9 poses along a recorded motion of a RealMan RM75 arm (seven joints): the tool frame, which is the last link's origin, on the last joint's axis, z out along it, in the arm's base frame.
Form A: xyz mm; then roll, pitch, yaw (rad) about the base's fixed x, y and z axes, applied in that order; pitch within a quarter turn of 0, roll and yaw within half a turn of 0.
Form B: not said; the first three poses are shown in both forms.
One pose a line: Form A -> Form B
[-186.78 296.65 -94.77 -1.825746 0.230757 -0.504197] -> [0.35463 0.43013 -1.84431 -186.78 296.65 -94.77]
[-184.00 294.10 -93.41 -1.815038 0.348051 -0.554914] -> [0.47282 0.45686 -1.82688 -184.00 294.10 -93.41]
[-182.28 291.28 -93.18 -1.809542 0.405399 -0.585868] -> [0.53138 0.47746 -1.81799 -182.28 291.28 -93.18]
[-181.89 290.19 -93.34 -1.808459 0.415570 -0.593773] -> [0.54231 0.48362 -1.81656 -181.89 290.19 -93.34]
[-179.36 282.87 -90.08 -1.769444 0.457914 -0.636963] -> [0.57351 0.53859 -1.77849 -179.36 282.87 -90.08]
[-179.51 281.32 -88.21 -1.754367 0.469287 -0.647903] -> [0.57881 0.55571 -1.76363 -179.51 281.32 -88.21]
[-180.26 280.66 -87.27 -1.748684 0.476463 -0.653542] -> [0.58370 0.56329 -1.75786 -180.26 280.66 -87.27]
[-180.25 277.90 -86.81 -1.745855 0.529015 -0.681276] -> [0.63657 0.58462 -1.75209 -180.25 277.90 -86.81]
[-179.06 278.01 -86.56 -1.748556 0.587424 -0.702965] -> [0.69593 0.59623 -1.74962 -179.06 278.01 -86.56]
